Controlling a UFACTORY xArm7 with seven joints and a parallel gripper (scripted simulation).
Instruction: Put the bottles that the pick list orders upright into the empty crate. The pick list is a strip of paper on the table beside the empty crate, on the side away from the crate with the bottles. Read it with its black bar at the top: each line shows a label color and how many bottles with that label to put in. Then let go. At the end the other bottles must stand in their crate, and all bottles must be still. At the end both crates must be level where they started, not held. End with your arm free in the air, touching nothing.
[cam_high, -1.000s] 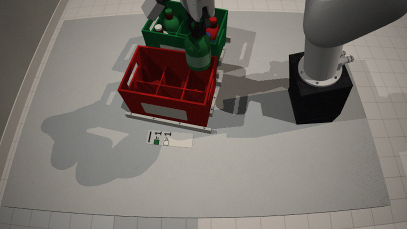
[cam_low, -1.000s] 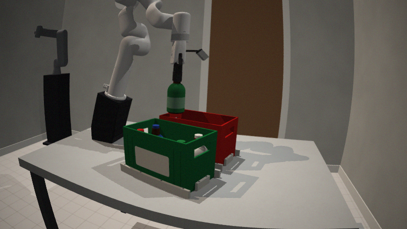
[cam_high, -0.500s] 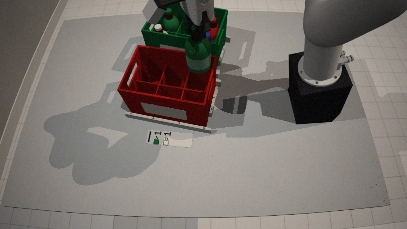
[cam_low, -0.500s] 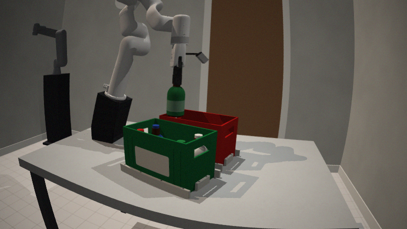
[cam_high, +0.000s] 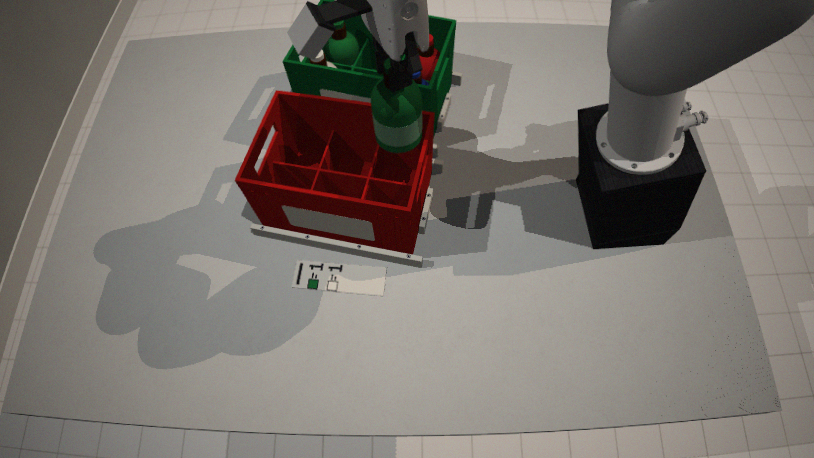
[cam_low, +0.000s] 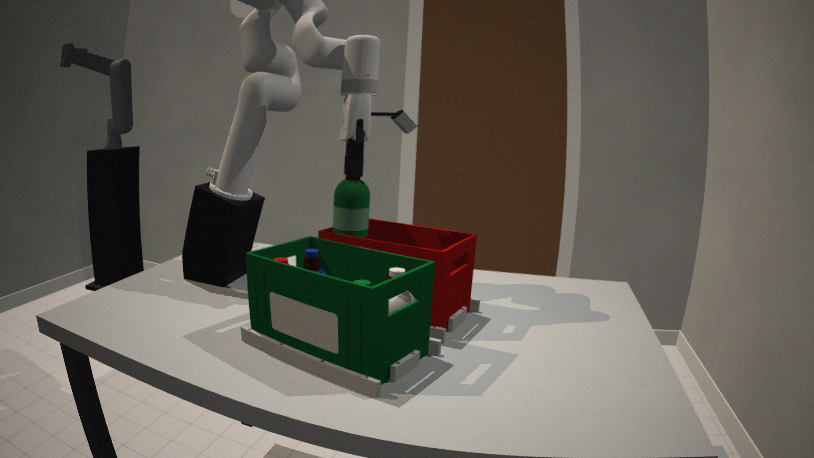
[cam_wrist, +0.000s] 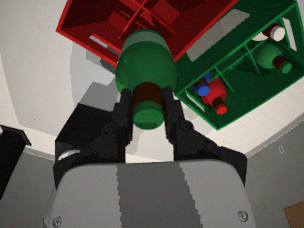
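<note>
Right now my hand is 22 cm above the red crate, 10 cm short of it and 1 cm to the right of it. The rest, counted from my hand: green crate (22 cm to the right, 22 cm below, 2 cm ahead); blue bottle (22 cm below, 14 cm to the right, 5 cm behind); red bottle (22 cm to the right, 22 cm below, 9 cm behind).
</note>
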